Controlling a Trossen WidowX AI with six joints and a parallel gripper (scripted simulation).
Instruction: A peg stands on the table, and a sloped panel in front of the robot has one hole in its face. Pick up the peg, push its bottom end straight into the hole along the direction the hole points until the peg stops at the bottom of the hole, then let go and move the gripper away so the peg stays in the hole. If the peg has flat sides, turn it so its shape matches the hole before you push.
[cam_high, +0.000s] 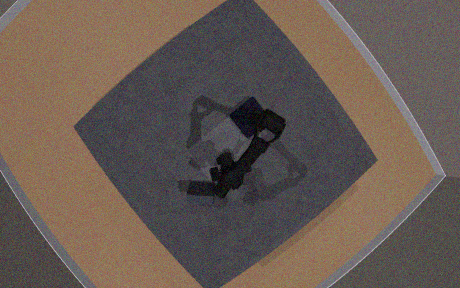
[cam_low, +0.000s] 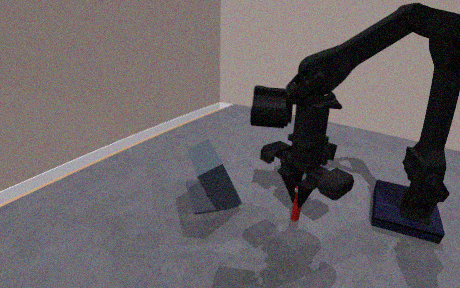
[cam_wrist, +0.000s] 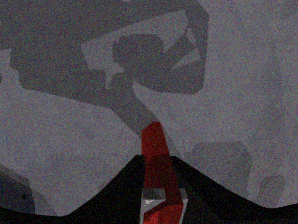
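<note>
The sloped grey panel is 190 mm ahead of my gripper tip, 30 mm to the left of it and 10 mm above it. From my gripper tip the other things lie so: red peg (20 mm above).
</note>
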